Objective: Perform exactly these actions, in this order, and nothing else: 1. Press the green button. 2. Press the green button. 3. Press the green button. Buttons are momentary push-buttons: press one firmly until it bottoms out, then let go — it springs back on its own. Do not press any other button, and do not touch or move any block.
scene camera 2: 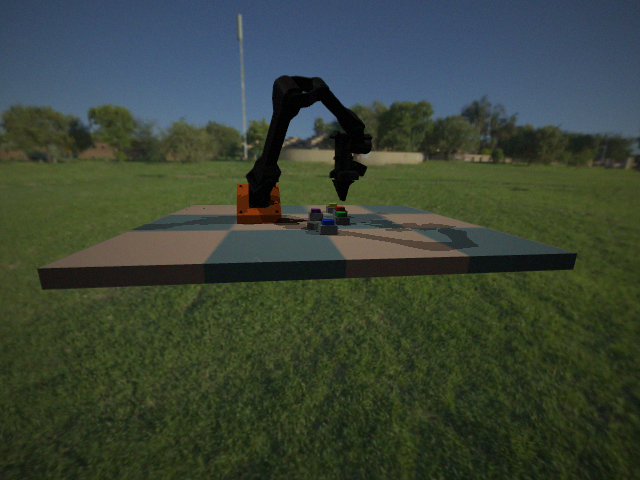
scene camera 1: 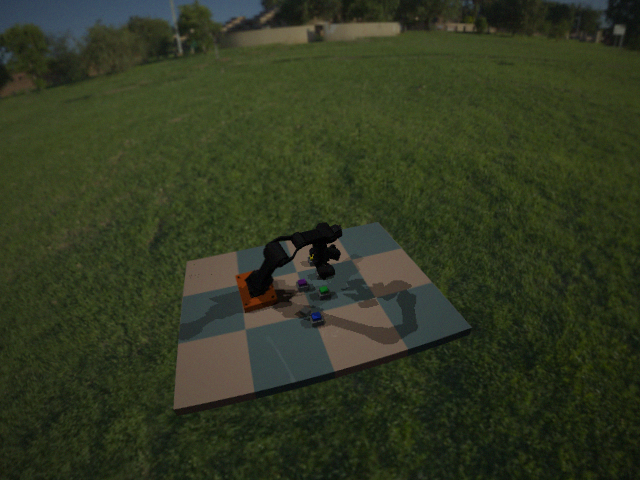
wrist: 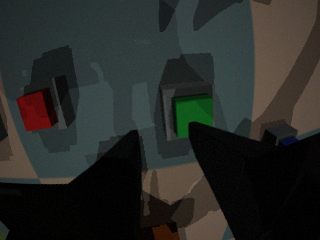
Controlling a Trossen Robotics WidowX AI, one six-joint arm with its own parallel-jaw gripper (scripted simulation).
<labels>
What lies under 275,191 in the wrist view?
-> The gripper.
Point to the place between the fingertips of the gripper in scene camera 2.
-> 342,200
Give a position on a green button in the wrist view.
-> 198,108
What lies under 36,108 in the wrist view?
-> A red button.
</labels>
